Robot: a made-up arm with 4 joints. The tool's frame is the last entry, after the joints. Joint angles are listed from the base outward. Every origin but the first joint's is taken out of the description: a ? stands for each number. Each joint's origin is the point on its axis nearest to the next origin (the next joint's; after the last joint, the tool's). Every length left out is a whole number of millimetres.
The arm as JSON. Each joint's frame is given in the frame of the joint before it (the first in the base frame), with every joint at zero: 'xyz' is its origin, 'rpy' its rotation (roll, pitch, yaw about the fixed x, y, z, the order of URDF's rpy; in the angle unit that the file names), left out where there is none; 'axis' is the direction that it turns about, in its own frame. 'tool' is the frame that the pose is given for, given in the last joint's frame.
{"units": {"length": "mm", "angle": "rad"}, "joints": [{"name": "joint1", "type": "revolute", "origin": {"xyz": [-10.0, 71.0, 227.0], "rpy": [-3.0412, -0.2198, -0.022]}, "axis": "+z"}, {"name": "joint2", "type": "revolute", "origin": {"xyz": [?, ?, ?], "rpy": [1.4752, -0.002, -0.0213]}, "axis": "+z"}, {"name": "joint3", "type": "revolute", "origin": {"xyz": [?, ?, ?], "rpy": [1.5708, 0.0, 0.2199]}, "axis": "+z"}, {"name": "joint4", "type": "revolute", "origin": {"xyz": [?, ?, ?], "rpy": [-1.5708, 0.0, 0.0]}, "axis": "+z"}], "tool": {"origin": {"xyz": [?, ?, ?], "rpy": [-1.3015, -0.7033, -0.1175]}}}
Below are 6 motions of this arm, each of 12 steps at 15 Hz.
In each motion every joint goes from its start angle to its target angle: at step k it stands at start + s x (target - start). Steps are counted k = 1, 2, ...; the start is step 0. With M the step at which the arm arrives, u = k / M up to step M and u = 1 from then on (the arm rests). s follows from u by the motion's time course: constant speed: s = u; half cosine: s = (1 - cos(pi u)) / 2; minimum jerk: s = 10 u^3 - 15 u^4 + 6 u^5.
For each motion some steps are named. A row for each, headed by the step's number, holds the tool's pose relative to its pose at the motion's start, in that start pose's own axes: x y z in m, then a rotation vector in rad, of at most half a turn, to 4 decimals.
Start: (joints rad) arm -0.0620 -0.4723 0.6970 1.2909
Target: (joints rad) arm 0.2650 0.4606 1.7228 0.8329
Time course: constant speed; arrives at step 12
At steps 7, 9, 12:
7: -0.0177 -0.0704 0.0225 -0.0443 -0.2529 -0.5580
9: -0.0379 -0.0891 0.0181 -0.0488 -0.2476 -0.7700
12: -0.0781 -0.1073 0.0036 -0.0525 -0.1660 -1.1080

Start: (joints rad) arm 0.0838 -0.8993 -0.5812 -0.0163
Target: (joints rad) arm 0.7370 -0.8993 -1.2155 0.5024
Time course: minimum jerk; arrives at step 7
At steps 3, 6, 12:
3: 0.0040 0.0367 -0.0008 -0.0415 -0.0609 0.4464
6: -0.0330 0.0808 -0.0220 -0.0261 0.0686 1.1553
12: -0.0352 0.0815 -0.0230 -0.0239 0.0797 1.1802

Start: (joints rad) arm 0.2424 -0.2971 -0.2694 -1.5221
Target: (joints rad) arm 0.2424 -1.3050 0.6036 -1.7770
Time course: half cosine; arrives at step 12
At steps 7, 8, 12:
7: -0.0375 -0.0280 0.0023 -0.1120 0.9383 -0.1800
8: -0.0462 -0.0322 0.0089 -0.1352 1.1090 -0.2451
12: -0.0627 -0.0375 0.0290 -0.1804 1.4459 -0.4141

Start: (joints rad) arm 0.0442 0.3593 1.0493 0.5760
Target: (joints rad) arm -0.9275 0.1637 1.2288 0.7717
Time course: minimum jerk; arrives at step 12
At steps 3, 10, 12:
3: 0.0010 -0.0059 0.0162 -0.0370 -0.1151 -0.0388
10: -0.0629 -0.0278 0.1434 -0.3850 -1.0616 -0.3562
12: -0.0679 -0.0273 0.1472 -0.4013 -1.0998 -0.3693

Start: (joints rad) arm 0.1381 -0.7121 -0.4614 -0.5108
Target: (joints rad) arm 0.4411 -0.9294 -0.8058 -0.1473
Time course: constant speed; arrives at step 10
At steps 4, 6, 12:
4: 0.0084 0.0181 0.0068 -0.0754 -0.0705 0.2241
6: 0.0105 0.0281 0.0084 -0.1052 -0.0925 0.3391
12: 0.0101 0.0484 0.0079 -0.1494 -0.1079 0.5704

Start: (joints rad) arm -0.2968 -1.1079 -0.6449 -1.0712
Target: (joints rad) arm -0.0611 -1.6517 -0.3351 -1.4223
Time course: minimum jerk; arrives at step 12
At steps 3, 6, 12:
3: -0.0024 -0.0036 -0.0003 -0.0424 0.0831 -0.0136
6: -0.0133 -0.0174 0.0029 -0.2101 0.4026 -0.0839
12: -0.0291 -0.0318 0.0177 -0.4231 0.8075 -0.2133

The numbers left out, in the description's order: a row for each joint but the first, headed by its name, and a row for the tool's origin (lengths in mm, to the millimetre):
joint2: -5.0 -21.0 0.0
joint3: -59.0 29.0 0.0
joint4: 53.0 62.0 0.0
tool: 16.0 -57.0 0.0

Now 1 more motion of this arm.
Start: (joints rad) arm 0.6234 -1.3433 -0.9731 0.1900
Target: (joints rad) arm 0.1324 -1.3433 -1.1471 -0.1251
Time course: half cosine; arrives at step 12
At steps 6, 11, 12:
6: -0.0062 0.0020 -0.0024 0.1147 0.0668 -0.0378
11: -0.0115 0.0049 -0.0032 0.2226 0.1187 -0.0529
12: -0.0116 0.0050 -0.0032 0.2263 0.1203 -0.0531

